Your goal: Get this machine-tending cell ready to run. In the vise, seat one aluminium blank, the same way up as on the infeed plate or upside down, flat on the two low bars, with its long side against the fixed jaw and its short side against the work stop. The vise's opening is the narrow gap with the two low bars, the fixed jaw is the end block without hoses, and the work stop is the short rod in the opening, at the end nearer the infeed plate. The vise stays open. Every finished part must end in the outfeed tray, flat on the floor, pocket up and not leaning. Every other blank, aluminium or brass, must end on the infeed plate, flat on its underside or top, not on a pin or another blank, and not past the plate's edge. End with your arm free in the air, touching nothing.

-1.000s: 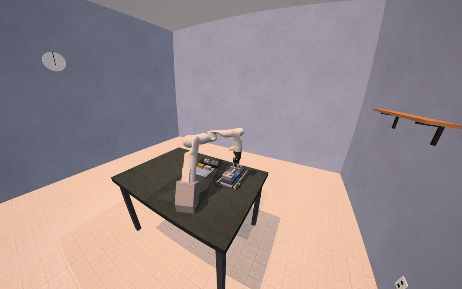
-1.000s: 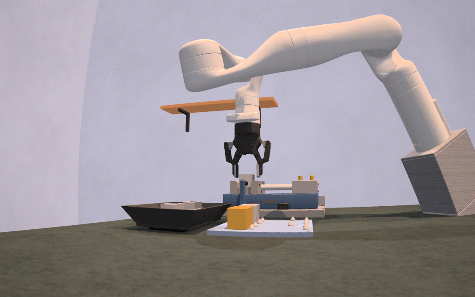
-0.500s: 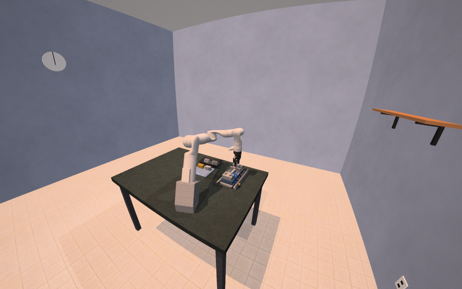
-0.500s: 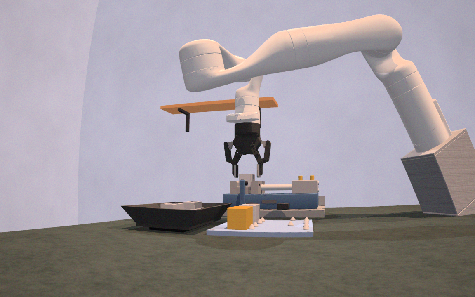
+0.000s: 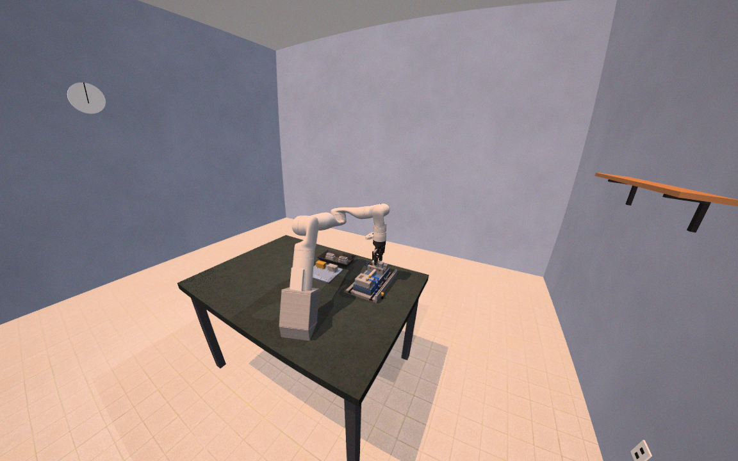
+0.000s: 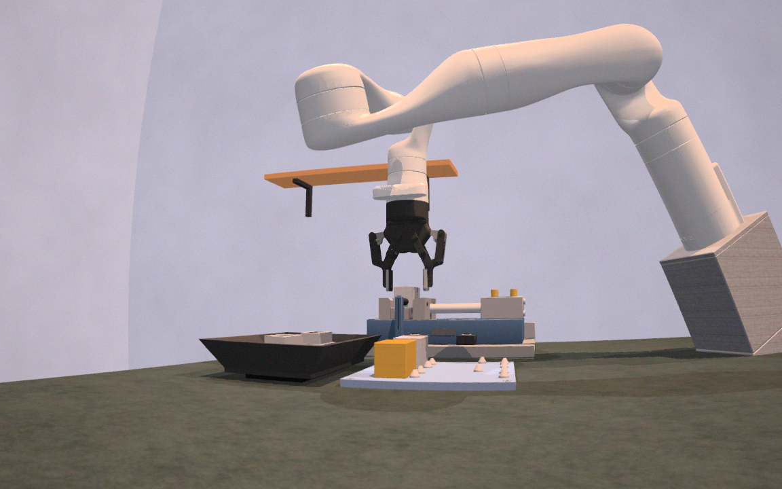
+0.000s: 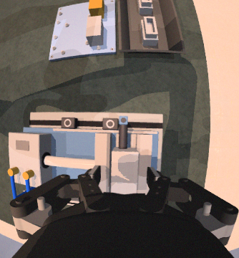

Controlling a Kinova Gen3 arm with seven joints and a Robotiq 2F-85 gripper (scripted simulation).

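The fixed jaw is 4 cm below my hand and 3 cm ahead of it. Round my hand: vise 8 cm below, 7 cm behind, 1 cm to the left; then work stop rod 5 cm to the left, 3 cm below; then moving jaw 4 cm below, 3 cm behind.
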